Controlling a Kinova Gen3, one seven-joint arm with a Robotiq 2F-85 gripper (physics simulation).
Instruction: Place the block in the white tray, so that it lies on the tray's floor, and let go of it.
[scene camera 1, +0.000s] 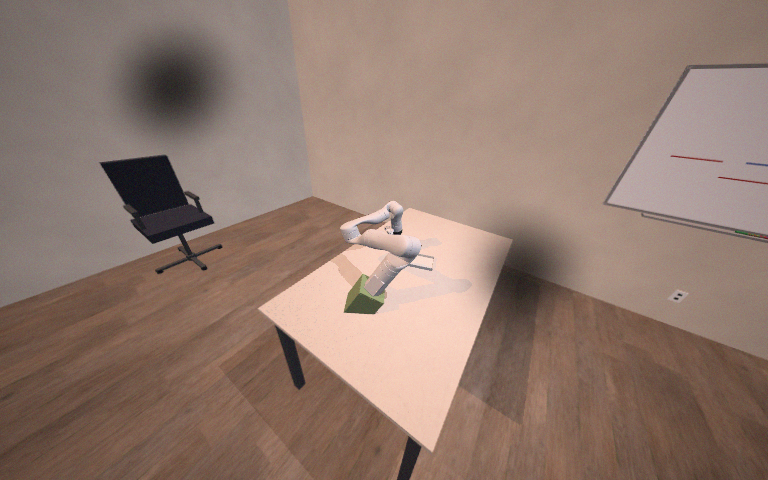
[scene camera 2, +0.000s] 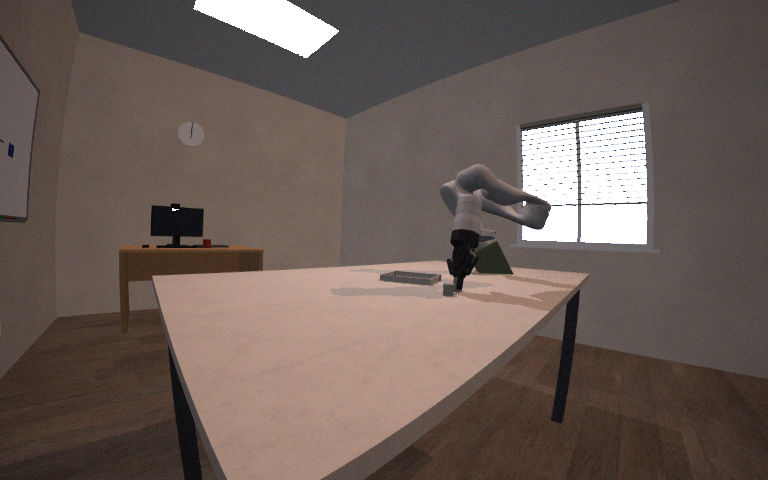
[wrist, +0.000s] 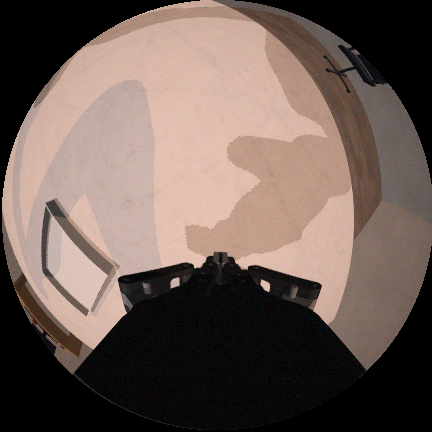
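Where they show: gripper, fingertip midpoint: (scene camera 2: 456, 291) (wrist: 219, 260); arm's base, link origin: (scene camera 1: 373, 287) (scene camera 2: 481, 247).
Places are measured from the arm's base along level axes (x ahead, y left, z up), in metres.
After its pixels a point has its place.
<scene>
A small grey block (scene camera 2: 448, 289) {z -0.095, x 0.606, y 0.115 m} stands on the table in scene camera 2, immediately left of my fingertips; whether they touch cannot be told. It does not show in scene camera 1 or the wrist view. My gripper (scene camera 2: 458, 287) {z -0.107, x 0.563, y 0.119 m} (wrist: 219, 260) {z -0.107, x 0.563, y 0.119 m} points down with its fingertips low at the table, shut and with nothing between them. In scene camera 1 the arm hides the fingertips. The white tray (scene camera 1: 433, 262) {z -0.091, x 0.466, y -0.172 m} (scene camera 2: 407, 280) {z -0.102, x 0.513, y -0.066 m} (wrist: 85, 242) {z -0.107, x 0.453, y -0.002 m} is a shallow rectangle with a raised rim, left of the block in scene camera 2 and at the lower left in the wrist view.
A green angled block (scene camera 1: 362, 301) {z -0.026, x -0.077, y 0.012 m} (scene camera 2: 493, 260) {z -0.054, x 0.040, y 0.069 m} stands on the table (scene camera 1: 419, 362) {z -0.112, x -0.167, y -0.311 m} (scene camera 2: 317, 350) {z -0.111, x 1.033, y 0.140 m} by the arm's base. The table's edge (wrist: 353, 215) {z -0.110, x 0.671, y 0.342 m} runs along the right in the wrist view. An office chair (scene camera 1: 169, 217) and a desk (scene camera 2: 189, 263) stand away from the table.
</scene>
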